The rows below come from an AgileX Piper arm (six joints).
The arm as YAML. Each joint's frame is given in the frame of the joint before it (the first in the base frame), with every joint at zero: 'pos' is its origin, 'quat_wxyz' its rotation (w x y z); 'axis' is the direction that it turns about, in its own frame. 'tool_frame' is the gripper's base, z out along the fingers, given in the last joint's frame.
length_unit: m
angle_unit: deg
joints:
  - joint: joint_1
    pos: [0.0, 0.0, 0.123]
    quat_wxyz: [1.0, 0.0, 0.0, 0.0]
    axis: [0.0, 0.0, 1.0]
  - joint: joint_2
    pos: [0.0, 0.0, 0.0]
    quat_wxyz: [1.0, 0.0, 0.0, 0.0]
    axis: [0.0, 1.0, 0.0]
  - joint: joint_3
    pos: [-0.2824, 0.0, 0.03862]
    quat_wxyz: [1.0, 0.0, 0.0, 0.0]
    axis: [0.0, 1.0, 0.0]
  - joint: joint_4
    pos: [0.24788, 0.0, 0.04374]
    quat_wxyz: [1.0, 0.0, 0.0, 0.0]
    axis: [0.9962, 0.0, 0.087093]
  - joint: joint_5
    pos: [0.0, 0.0, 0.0]
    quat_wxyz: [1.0, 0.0, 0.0, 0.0]
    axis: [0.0, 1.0, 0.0]
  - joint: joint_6
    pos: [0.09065, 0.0, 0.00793]
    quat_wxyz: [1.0, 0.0, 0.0, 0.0]
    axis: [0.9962, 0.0, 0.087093]
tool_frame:
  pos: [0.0, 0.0, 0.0]
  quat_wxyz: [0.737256, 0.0, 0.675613, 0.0]
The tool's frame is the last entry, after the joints.
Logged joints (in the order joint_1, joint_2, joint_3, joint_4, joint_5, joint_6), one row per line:
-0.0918 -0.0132 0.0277 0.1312 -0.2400 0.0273
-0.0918 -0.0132 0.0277 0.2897 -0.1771 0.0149
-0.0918 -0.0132 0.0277 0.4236 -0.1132 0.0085
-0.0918 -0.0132 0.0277 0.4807 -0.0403 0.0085
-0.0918 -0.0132 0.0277 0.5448 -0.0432 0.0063
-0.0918 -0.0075 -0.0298 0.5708 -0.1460 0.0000
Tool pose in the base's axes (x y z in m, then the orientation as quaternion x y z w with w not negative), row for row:
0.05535 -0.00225 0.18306 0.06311 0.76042 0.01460 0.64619
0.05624 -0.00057 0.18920 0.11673 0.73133 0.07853 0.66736
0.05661 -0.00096 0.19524 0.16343 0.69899 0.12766 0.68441
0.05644 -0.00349 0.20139 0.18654 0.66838 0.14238 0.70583
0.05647 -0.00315 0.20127 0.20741 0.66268 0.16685 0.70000
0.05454 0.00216 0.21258 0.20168 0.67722 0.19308 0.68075
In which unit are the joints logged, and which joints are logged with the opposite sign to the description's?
The joints are logged in radians. Opposite sign: joint_5, joint_6.
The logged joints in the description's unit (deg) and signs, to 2 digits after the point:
-5.26 -0.76 1.59 7.52 13.75 -1.56
-5.26 -0.76 1.59 16.60 10.15 -0.85
-5.26 -0.76 1.59 24.27 6.49 -0.49
-5.26 -0.76 1.59 27.54 2.31 -0.49
-5.26 -0.76 1.59 31.21 2.48 -0.36
-5.26 -0.43 -1.71 32.70 8.37 0.00

